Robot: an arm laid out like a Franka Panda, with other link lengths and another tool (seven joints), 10 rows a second.
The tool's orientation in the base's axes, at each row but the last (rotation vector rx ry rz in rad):
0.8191 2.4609 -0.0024
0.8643 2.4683 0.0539
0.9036 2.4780 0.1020
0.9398 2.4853 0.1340
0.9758 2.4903 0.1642
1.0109 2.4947 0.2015
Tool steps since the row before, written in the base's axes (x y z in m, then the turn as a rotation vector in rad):
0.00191 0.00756 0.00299 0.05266 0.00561 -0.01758
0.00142 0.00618 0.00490 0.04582 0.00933 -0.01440
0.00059 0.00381 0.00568 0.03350 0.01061 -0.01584
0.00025 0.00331 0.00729 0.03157 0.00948 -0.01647
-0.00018 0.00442 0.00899 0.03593 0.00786 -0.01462
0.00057 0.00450 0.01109 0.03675 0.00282 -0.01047
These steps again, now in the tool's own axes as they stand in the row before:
0.00144 0.00771 -0.00287 -0.02340 0.03098 0.04007
0.00046 0.00672 -0.00434 -0.01814 0.03068 0.03352
-0.00044 0.00463 -0.00505 -0.00864 0.02414 0.02878
-0.00093 0.00450 -0.00656 -0.00786 0.02197 0.02852
-0.00027 0.00560 -0.00831 -0.01244 0.02394 0.02896
-0.00105 0.00684 -0.00978 -0.01787 0.02203 0.02576

